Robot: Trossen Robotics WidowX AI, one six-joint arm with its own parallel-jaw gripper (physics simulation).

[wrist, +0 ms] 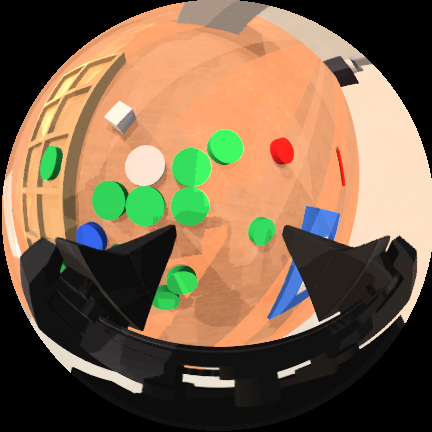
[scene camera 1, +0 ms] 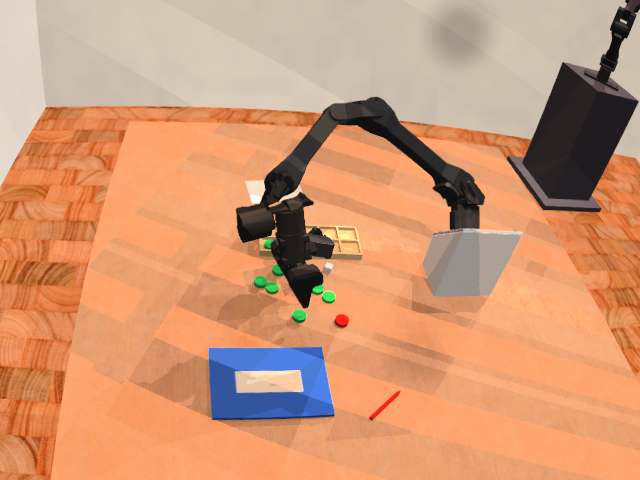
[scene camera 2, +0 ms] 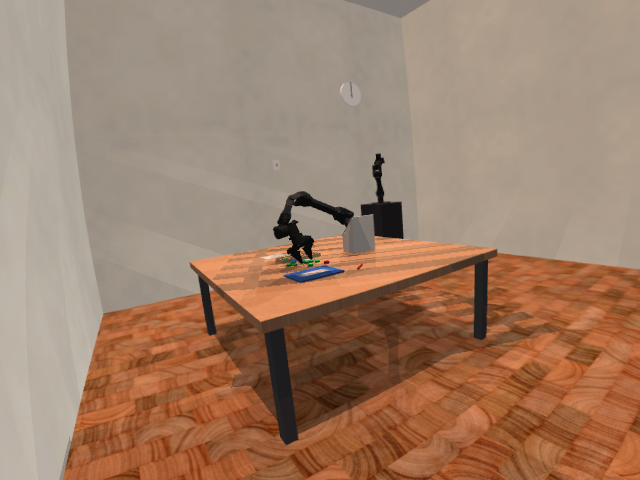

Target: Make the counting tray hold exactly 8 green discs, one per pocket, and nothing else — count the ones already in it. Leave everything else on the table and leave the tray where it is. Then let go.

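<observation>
The tan counting tray (scene camera 1: 347, 256) (wrist: 81, 122) is partly hidden behind the arm. One green disc (scene camera 1: 269, 243) sits in its left-end pocket in scene camera 1; another green disc (wrist: 51, 163) sits in a pocket further along. Several loose green discs lie on the table, including a right-hand one (scene camera 1: 328, 297) (wrist: 225, 146), a front one (scene camera 1: 299, 315) (wrist: 261, 231) and two close together beside my left finger in the wrist view. A white disc (wrist: 145, 165) and a blue disc (wrist: 91, 237) lie near them. My gripper (scene camera 1: 316, 280) (scene camera 2: 306, 260) (wrist: 230, 230) is open and empty, above the loose discs.
A white cube (scene camera 1: 328, 267) (wrist: 120, 116) lies beside the tray. A red disc (scene camera 1: 341, 320) (wrist: 282, 150), a red stick (scene camera 1: 385, 405) (wrist: 341, 166) and a blue folder (scene camera 1: 268, 359) lie toward the front. White paper (scene camera 1: 255, 190) lies behind the tray. My grey base (scene camera 1: 470, 263) stands right.
</observation>
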